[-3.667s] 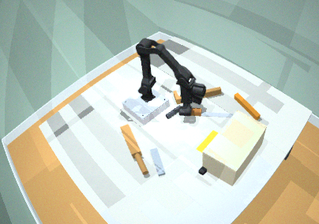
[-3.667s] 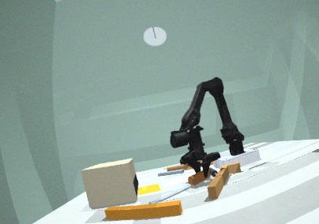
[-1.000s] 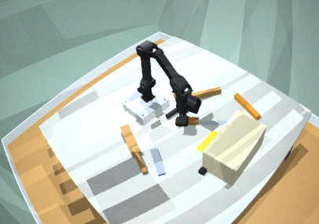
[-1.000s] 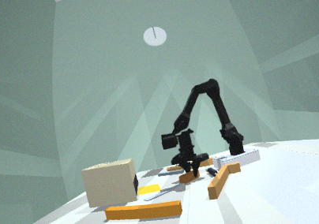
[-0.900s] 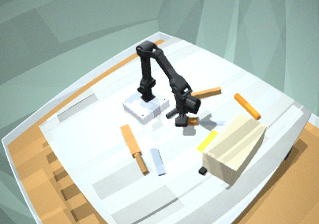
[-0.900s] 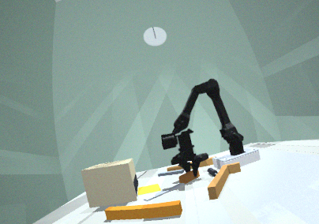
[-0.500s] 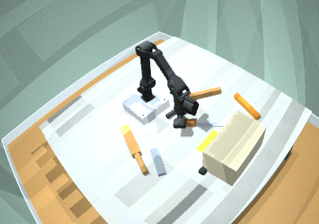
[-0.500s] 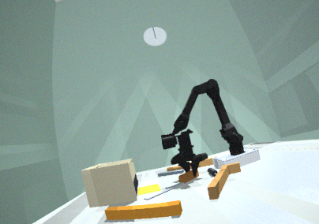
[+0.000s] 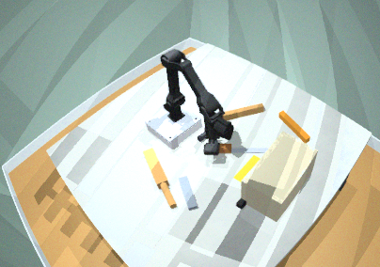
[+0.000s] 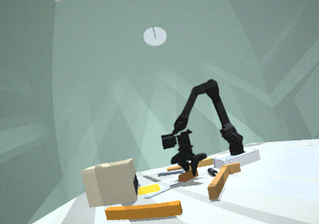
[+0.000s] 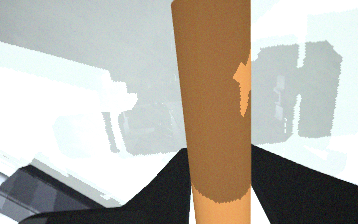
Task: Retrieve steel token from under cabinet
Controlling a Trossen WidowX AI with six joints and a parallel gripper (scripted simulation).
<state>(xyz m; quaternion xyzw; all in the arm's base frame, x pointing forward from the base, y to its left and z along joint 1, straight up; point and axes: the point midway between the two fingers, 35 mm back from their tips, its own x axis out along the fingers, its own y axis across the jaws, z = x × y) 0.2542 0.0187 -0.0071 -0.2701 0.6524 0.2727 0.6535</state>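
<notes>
The orange paddle is 28 cm to the right of my gripper tip, 1 cm behind it and 1 cm above it. Round my gripper tip: orange bar: 37 cm to the left, 17 cm ahead; then grey flat bar: 23 cm to the right, 11 cm ahead.
</notes>
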